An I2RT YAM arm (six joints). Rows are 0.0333 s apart.
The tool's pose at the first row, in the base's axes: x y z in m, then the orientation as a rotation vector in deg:
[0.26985, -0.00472, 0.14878, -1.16, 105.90, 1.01]
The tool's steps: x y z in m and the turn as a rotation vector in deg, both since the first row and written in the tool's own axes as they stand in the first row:
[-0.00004, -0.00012, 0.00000, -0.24, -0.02, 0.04]
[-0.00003, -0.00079, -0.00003, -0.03, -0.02, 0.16]
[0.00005, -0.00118, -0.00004, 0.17, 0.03, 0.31]
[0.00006, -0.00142, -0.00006, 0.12, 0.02, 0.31]
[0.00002, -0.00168, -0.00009, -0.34, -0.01, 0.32]
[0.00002, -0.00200, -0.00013, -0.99, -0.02, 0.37]
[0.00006, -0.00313, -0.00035, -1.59, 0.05, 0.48]
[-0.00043, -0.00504, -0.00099, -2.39, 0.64, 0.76]
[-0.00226, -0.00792, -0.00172, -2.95, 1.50, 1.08]
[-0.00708, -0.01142, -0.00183, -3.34, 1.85, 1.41]
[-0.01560, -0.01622, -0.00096, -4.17, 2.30, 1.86]
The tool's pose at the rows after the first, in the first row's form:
[0.26986, -0.00484, 0.14882, -1.29, 105.88, 1.26]
[0.26985, -0.00551, 0.14882, -1.03, 105.88, 1.15]
[0.26983, -0.00590, 0.14874, -0.76, 105.93, 1.07]
[0.26981, -0.00614, 0.14874, -0.79, 105.92, 1.12]
[0.26980, -0.00640, 0.14878, -1.10, 105.89, 1.55]
[0.26977, -0.00672, 0.14879, -1.51, 105.88, 2.18]
[0.26957, -0.00786, 0.14881, -1.83, 105.94, 2.81]
[0.26913, -0.00978, 0.14946, -2.13, 106.52, 3.75]
[0.26900, -0.01267, 0.15141, -2.24, 107.37, 4.49]
[0.27029, -0.01614, 0.15607, -2.21, 107.71, 5.09]
[0.27358, -0.02088, 0.16402, -2.39, 108.14, 6.18]

